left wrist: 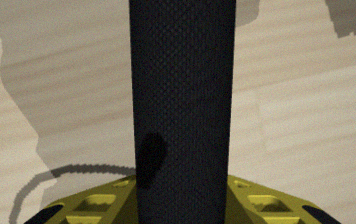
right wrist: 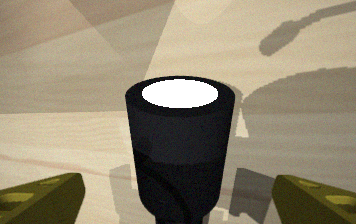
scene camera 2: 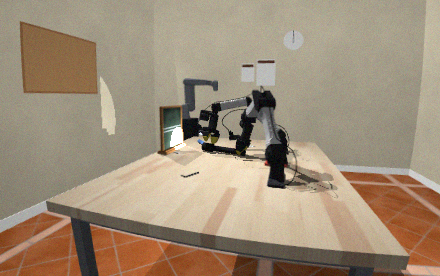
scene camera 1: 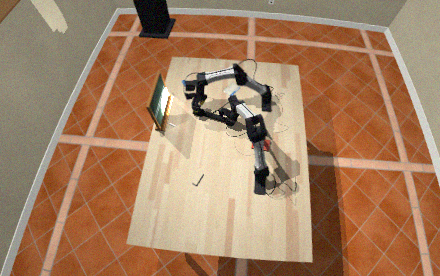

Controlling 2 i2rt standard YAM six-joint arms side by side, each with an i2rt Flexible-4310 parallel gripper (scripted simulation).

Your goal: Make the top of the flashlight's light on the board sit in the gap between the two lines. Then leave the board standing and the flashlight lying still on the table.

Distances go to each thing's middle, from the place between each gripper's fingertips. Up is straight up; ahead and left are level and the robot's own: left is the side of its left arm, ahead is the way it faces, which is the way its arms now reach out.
Labels:
I see my right gripper 40 mm above the flashlight head (right wrist: 179,125), 20 mm to the right of it and 10 mm past it.
My left gripper is now 210 mm short of the flashlight head, 40 mm to the left of it and 10 mm below it.

